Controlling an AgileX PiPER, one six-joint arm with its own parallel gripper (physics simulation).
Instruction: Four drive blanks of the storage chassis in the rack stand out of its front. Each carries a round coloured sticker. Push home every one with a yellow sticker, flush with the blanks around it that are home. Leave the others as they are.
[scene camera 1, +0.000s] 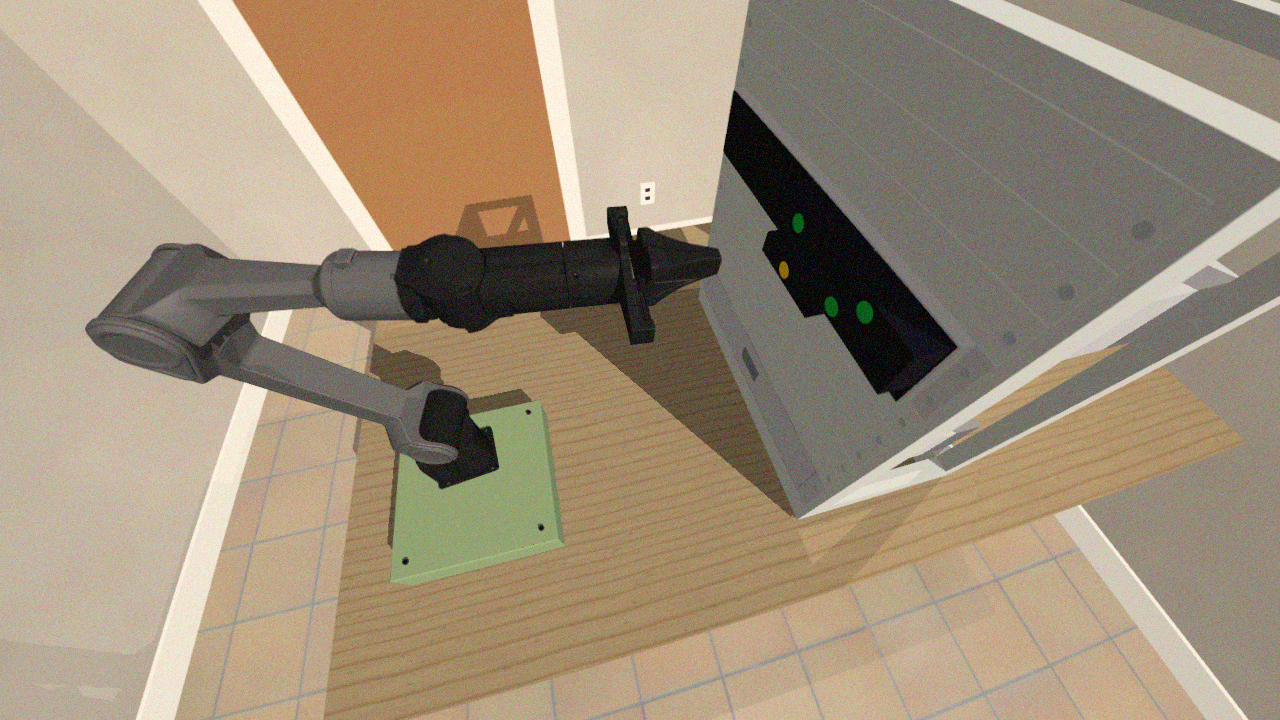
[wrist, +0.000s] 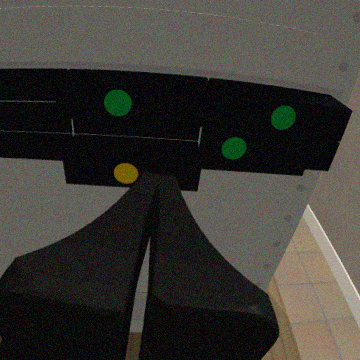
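Observation:
The blank with the yellow sticker (scene camera 1: 783, 269) (wrist: 126, 173) is in the lower row; its black body stands out past its neighbours, its lower edge showing as a step over the grey front. One green sticker (scene camera 1: 798, 222) (wrist: 118, 103) is above it, and two more green stickers, the lower one (scene camera 1: 831, 306) (wrist: 234, 148) and the upper one (scene camera 1: 864, 311) (wrist: 283, 117), are to its right. My gripper (scene camera 1: 718, 259) (wrist: 155, 194) is shut and holds nothing. Its tips are in front of the chassis, overlapping the yellow-stickered blank's lower edge right of the sticker in the wrist view. In scene camera 1 they look apart from it.
The rack's grey panels (scene camera 1: 939, 116) (wrist: 175, 35) surround the black bay above and below. The arm stands on a green base plate (scene camera 1: 483, 528) on the wooden floor board (scene camera 1: 644, 537). An orange door (scene camera 1: 402, 107) and a wall with a socket (scene camera 1: 647, 193) are behind.

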